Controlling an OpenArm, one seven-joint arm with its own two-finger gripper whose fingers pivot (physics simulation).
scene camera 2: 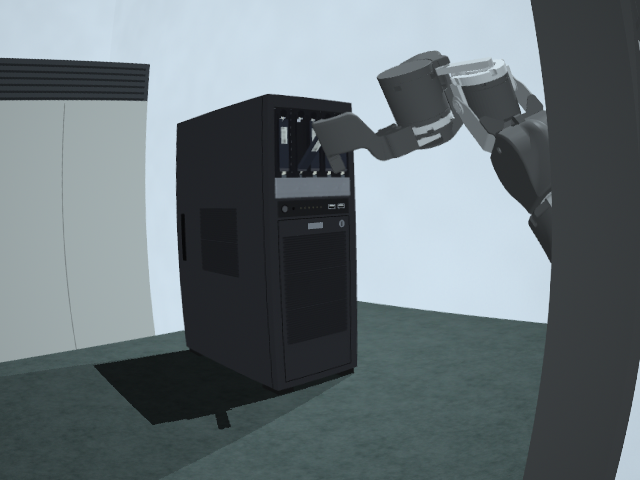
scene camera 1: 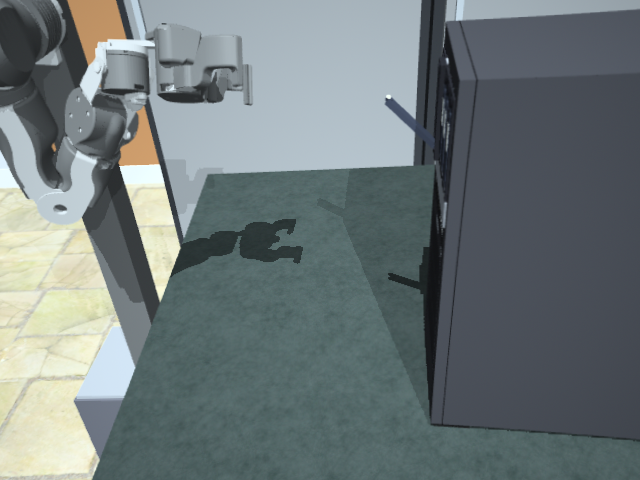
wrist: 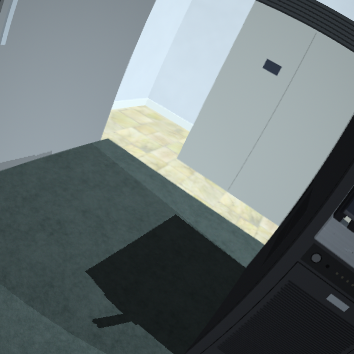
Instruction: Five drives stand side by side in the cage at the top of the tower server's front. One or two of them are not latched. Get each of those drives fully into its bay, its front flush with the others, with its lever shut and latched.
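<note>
The dark tower server (scene camera 1: 547,248) (scene camera 2: 222,310) (wrist: 280,320) stands upright. In scene camera 2, the leftmost drive (scene camera 2: 283,144) has its lever upright. The second drive's lever (scene camera 1: 410,120) (scene camera 2: 310,157) is swung out, slanting up and away from the front. The third drive (scene camera 2: 313,131) appears upright behind it; the two at the right are partly hidden by a finger. How deep the second drive sits cannot be told. My gripper (scene camera 1: 247,85) (scene camera 2: 337,144) is open and empty, in front of the tower at about cage height, apart from the lever. Its fingers do not show in the wrist view.
The green table top (scene camera 1: 258,361) (scene camera 2: 439,387) (wrist: 60,215) carries the tower. A pale cabinet (scene camera 2: 31,232) (wrist: 250,125) stands beyond the table. A dark post (scene camera 2: 578,232) fills the right of scene camera 2. My arm's shadow lies in front of the tower.
</note>
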